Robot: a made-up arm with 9 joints. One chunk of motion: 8 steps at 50 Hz.
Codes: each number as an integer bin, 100 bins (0 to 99) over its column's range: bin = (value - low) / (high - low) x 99, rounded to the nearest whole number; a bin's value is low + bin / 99 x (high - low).
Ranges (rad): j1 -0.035..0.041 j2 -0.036..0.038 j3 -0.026..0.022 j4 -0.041..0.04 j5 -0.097..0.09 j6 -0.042..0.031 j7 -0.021..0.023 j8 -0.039..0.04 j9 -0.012..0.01
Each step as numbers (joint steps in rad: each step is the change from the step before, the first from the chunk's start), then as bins.
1 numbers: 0.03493 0.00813 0.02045 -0.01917 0.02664 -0.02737 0.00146 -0.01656 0.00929
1 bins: 91 59 96 27 65 20 51 28 96
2 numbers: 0.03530 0.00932 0.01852 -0.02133 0.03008 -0.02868 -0.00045 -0.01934 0.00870
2 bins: 92 61 92 24 67 18 46 25 93
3 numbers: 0.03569 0.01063 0.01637 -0.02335 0.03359 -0.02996 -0.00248 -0.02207 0.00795
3 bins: 92 62 87 22 69 16 42 21 90
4 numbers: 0.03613 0.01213 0.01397 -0.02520 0.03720 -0.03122 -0.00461 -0.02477 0.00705
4 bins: 93 64 82 19 71 15 37 18 86
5 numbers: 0.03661 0.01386 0.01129 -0.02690 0.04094 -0.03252 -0.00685 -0.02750 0.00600
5 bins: 93 67 77 17 73 13 32 14 81
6 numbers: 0.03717 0.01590 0.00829 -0.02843 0.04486 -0.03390 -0.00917 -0.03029 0.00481
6 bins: 94 69 71 15 75 11 27 11 76
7 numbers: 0.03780 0.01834 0.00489 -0.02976 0.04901 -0.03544 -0.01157 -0.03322 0.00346
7 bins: 95 73 64 14 77 9 21 7 70
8 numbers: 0.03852 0.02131 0.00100 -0.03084 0.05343 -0.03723 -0.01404 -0.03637 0.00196
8 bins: 96 77 56 12 80 6 16 3 63
